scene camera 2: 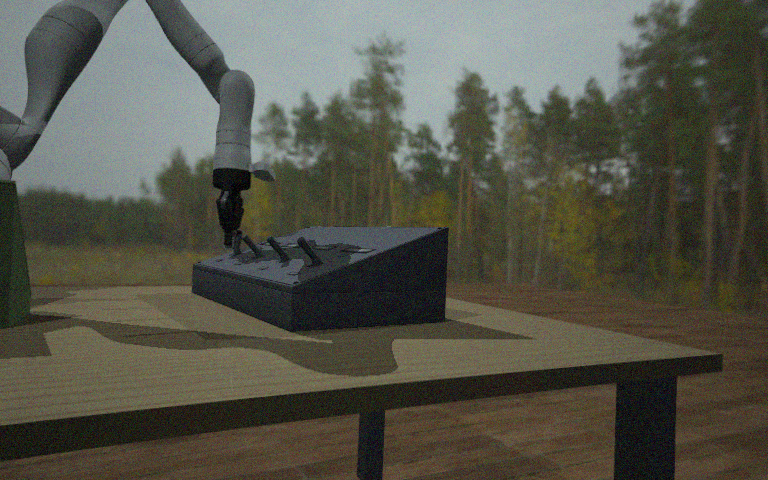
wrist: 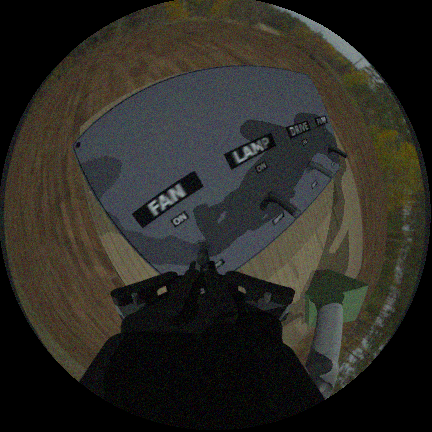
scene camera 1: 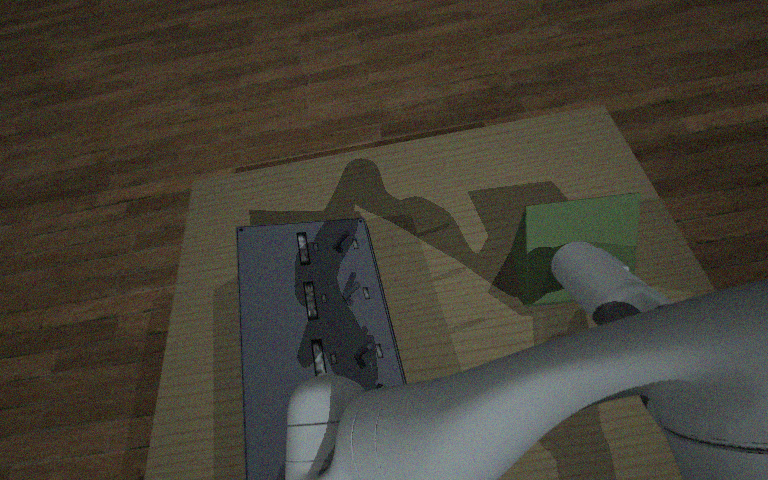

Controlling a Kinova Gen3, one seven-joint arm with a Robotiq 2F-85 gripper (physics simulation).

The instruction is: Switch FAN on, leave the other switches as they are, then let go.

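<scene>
The dark blue sloped switch box stands on the table. The FAN label and its ON plate show in the wrist view. The FAN lever stands nearly upright, not leaning toward the robot side like the others. My gripper is shut and empty, its tips at the lever's robot side, close to or touching it; contact cannot be told. The LAMP lever, DRIVE lever and PUMP lever lean toward the OFF side.
The arm hides the FAN end of the box in scene camera 1. A green block stands under the arm's base. The wooden table carries the box. The LAMP lever is the nearest neighbour of the FAN lever.
</scene>
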